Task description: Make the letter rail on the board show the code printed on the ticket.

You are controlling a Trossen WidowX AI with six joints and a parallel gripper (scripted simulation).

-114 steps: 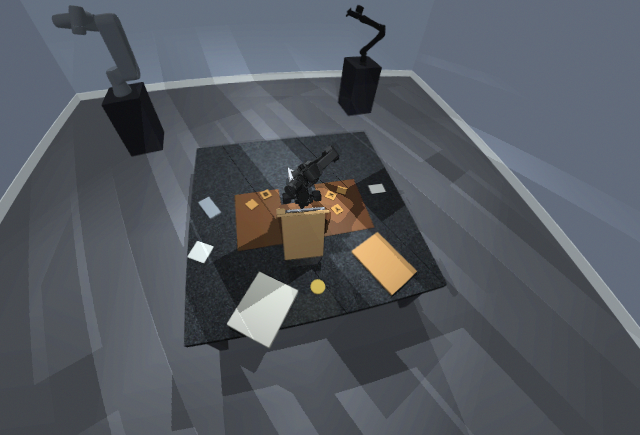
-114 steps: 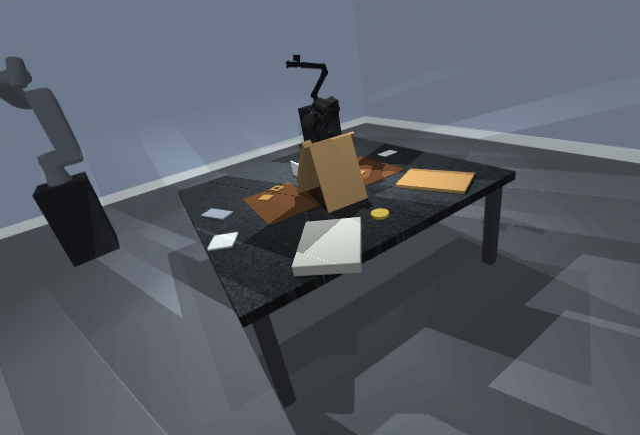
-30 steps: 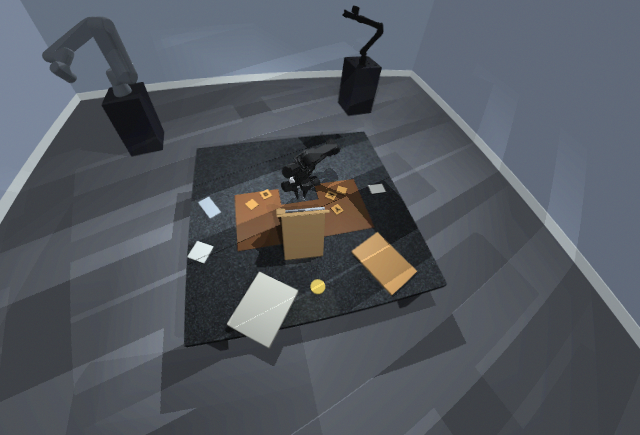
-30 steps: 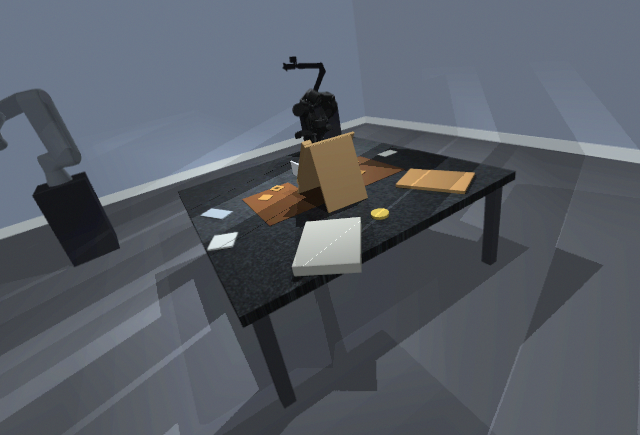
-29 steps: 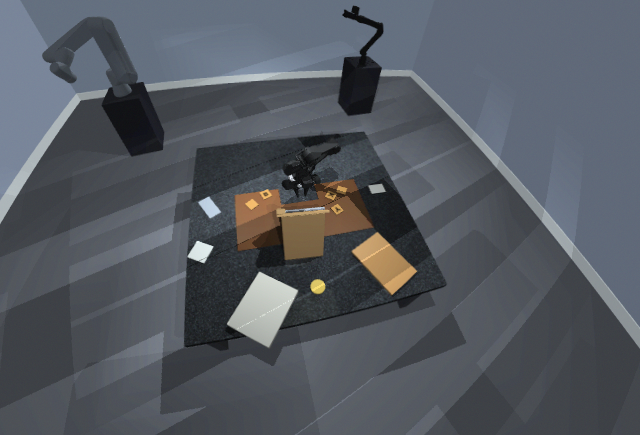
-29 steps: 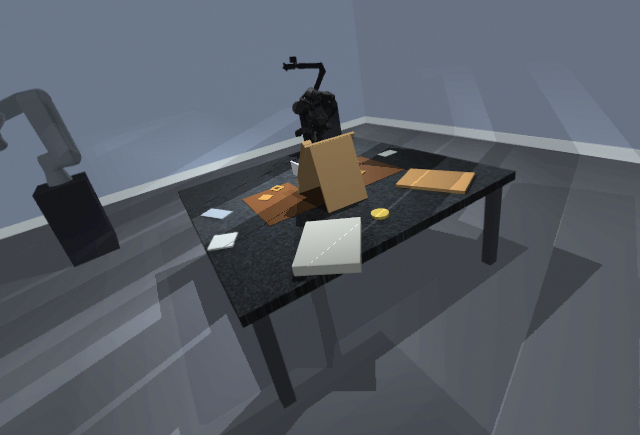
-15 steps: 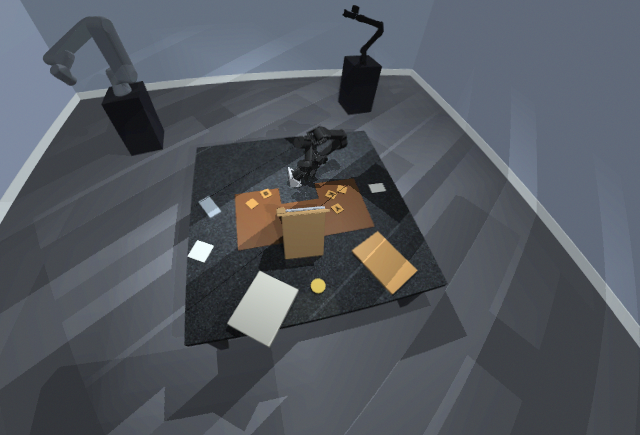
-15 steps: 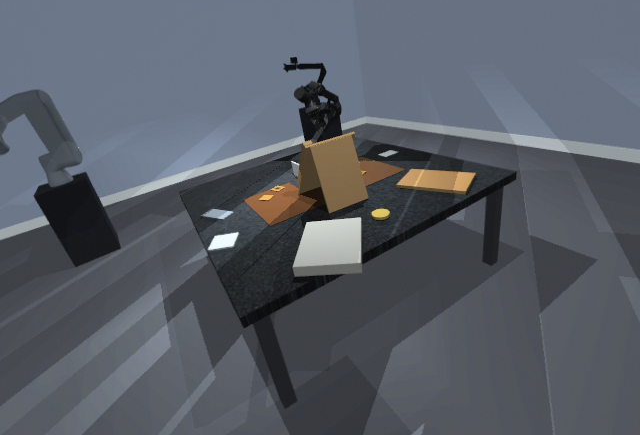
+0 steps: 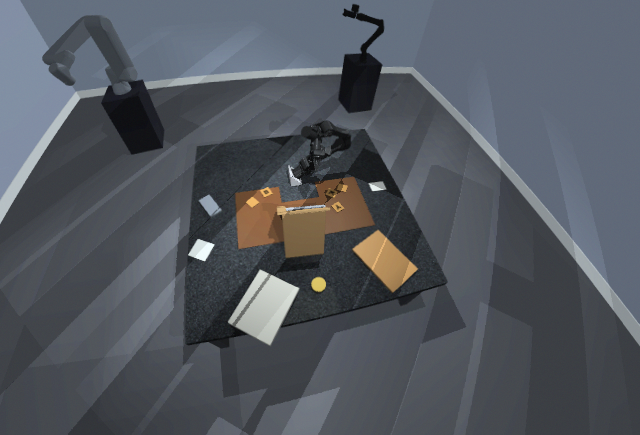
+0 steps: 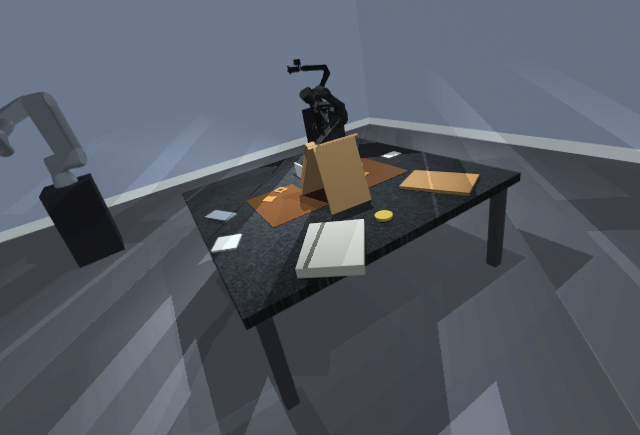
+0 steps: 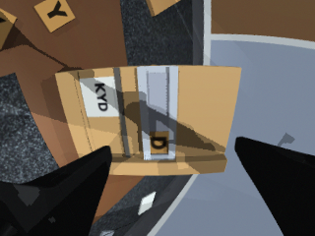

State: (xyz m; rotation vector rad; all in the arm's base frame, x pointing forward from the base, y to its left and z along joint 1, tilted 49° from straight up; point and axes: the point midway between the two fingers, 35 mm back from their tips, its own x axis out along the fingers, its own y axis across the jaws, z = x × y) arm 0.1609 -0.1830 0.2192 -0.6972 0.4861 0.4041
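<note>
Right now my gripper tip is 21 cm above the white ticket, 7 cm short of it and 3 cm to the left of it. From my gripper tip the other things lie so: white box (49 cm ahead, 40 cm to the right, 26 cm below); then brown mat (28 cm below, 6 cm to the right, 2 cm behind); then flat tan slab (46 cm ahead, 28 cm below, 25 cm to the left).
</note>
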